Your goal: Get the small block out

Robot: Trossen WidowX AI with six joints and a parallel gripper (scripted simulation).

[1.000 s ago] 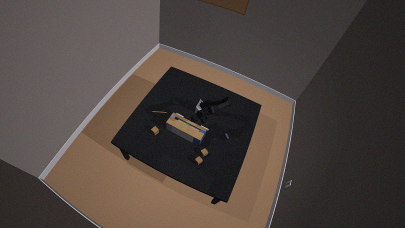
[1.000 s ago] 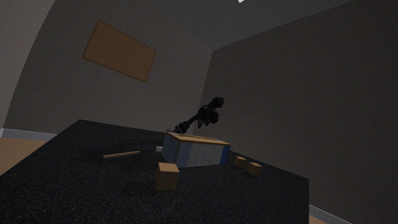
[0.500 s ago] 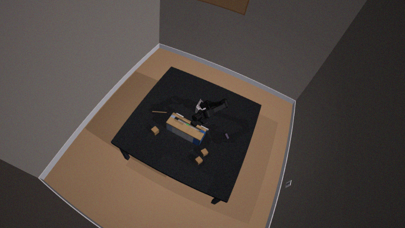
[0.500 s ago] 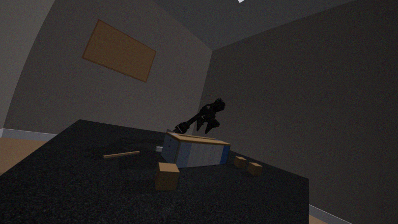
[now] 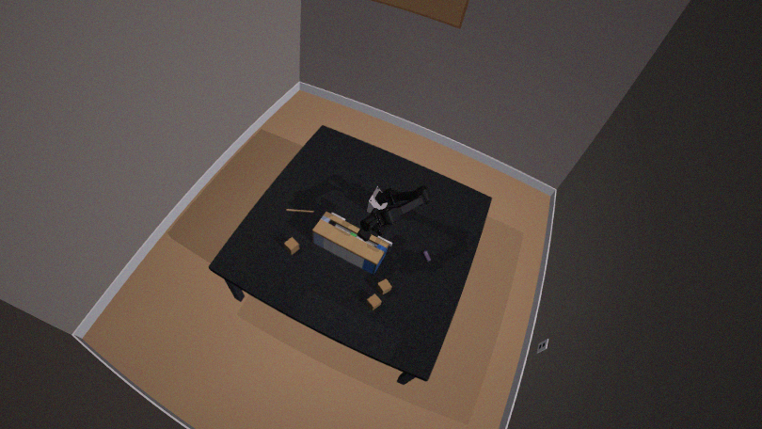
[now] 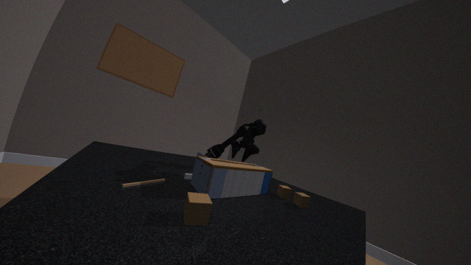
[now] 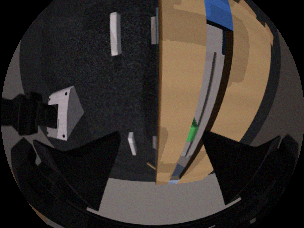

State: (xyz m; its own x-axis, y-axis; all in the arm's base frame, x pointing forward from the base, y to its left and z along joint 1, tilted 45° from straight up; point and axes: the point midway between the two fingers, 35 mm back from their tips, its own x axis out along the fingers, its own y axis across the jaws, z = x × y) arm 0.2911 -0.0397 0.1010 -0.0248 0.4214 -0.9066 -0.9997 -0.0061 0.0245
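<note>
The green block lies 4 cm ahead of my gripper tip, 4 cm to the right of it and 5 cm below it. Also, from my gripper tip: purple piece: 11 cm behind, 36 cm to the left, 13 cm below; then box: 3 cm ahead, 4 cm to the right, 8 cm below; then tan cube: 23 cm ahead, 31 cm to the right, 11 cm below.
</note>
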